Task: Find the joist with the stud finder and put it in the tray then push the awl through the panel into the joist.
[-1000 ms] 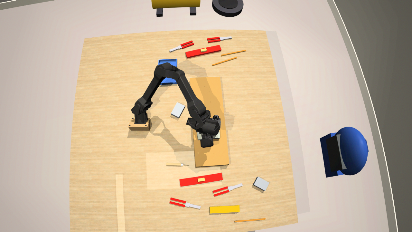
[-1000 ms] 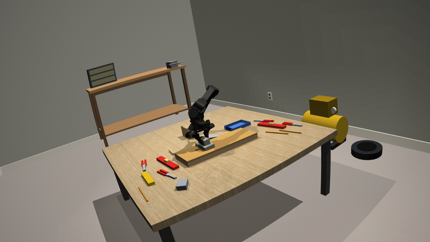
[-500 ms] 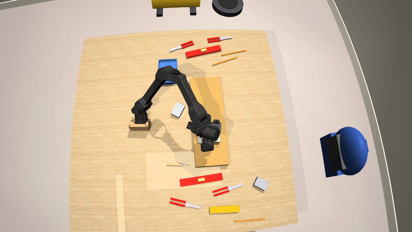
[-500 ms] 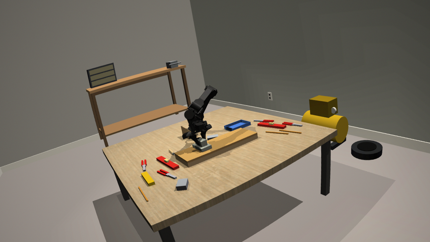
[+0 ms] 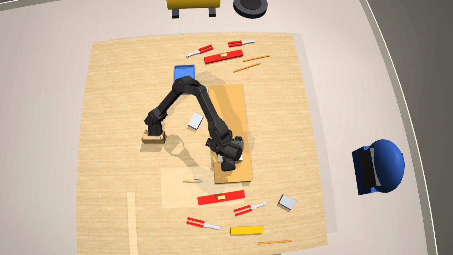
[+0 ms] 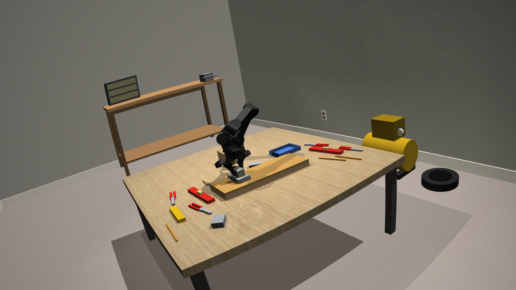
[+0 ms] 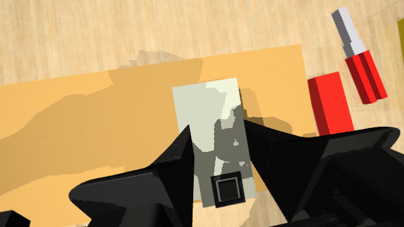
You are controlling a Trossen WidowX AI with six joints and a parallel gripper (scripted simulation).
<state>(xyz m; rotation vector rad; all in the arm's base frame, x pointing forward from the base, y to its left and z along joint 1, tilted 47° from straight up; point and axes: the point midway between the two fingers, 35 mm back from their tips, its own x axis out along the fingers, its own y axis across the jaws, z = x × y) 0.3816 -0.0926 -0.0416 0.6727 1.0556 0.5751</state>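
Now: gripper tip 43 cm to the right of the blue tray, 27 cm past it and 5 cm above it. The rest, counted from my gripper tip: yellow block: 37 cm to the right, 8 cm ahead, 6 cm below; awl: 17 cm behind, 13 cm to the right, 6 cm below; stud finder: 3 cm behind, 2 cm above.
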